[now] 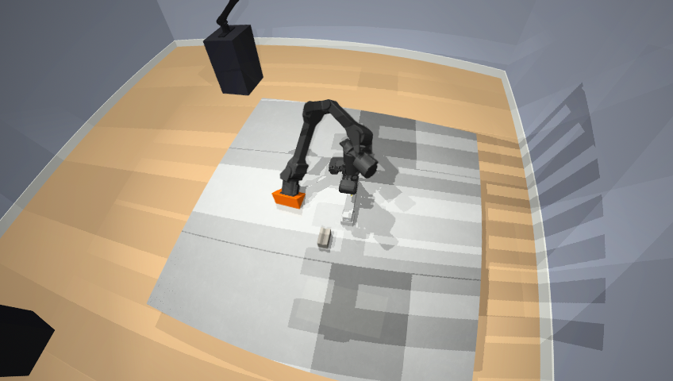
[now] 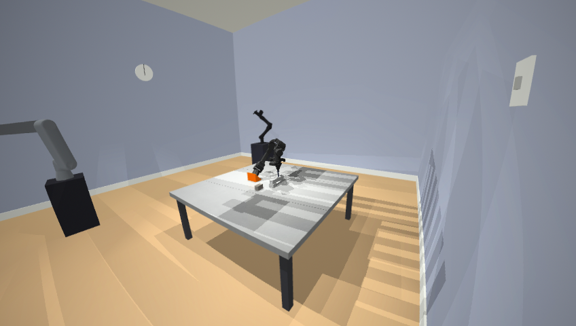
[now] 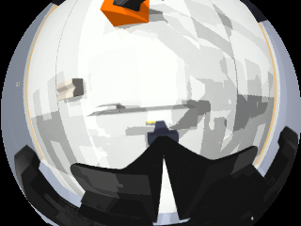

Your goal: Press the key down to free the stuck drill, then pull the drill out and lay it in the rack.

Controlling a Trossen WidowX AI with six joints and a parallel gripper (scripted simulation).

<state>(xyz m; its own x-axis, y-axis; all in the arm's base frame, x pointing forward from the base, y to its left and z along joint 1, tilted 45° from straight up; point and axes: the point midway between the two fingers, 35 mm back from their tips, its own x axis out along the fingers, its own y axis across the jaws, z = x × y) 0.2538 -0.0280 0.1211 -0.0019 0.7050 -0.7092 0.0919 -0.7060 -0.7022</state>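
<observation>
The dark blue key is 30 mm below my gripper tip. Round my gripper tip: rack: 50 mm behind, 210 mm to the right, 100 mm below; yellow drill: 10 mm ahead, 60 mm to the right, 70 mm below.
</observation>
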